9 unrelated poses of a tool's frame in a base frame.
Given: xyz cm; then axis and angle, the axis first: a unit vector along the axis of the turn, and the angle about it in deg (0 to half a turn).
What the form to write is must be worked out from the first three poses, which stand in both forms.
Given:
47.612 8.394 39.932 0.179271 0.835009 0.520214 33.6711
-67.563 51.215 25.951 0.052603 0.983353 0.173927 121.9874
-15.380 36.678 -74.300 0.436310 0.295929 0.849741 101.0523
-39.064 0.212 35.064 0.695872 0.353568 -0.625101 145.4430
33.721 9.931 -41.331 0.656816 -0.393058 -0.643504 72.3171
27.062 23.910 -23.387 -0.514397 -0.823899 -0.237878 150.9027
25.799 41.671 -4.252 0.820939 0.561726 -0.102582 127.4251
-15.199 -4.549 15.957 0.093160 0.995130 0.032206 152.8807
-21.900 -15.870 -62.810 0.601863 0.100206 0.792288 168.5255
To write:
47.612 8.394 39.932 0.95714 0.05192 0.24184 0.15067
-67.563 51.215 25.951 0.48491 0.04600 0.86001 0.15211
-15.380 36.678 -74.300 0.63573 0.33679 0.22843 0.65593
-39.064 0.212 35.064 0.29702 0.66447 0.33761 -0.59689
33.721 9.931 -41.331 0.80739 0.38754 -0.23191 -0.37968
27.062 23.910 -23.387 0.25120 -0.49790 -0.79748 -0.23025
25.799 41.671 -4.252 0.44287 0.73604 0.50363 -0.09197
-15.199 -4.549 15.957 0.23446 0.09056 0.96739 0.03131
-21.900 -15.870 -62.810 0.09997 0.59885 0.09970 0.78832

